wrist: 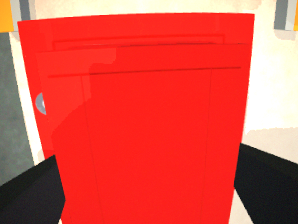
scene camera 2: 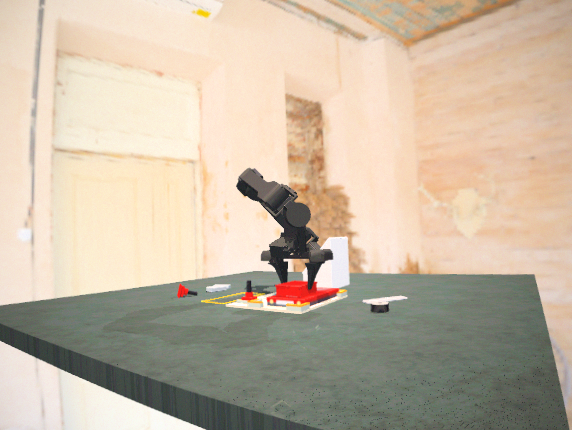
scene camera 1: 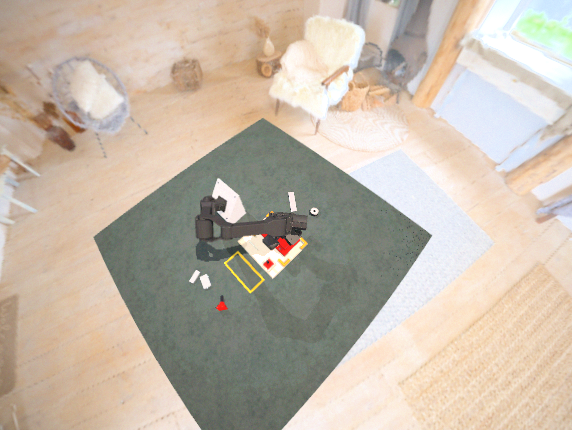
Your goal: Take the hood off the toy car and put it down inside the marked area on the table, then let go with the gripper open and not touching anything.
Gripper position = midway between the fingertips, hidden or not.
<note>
The gripper [scene camera 2: 297, 289] carries a red hood [wrist: 147, 124].
The gripper shows as well in the wrist view [wrist: 147, 155].
</note>
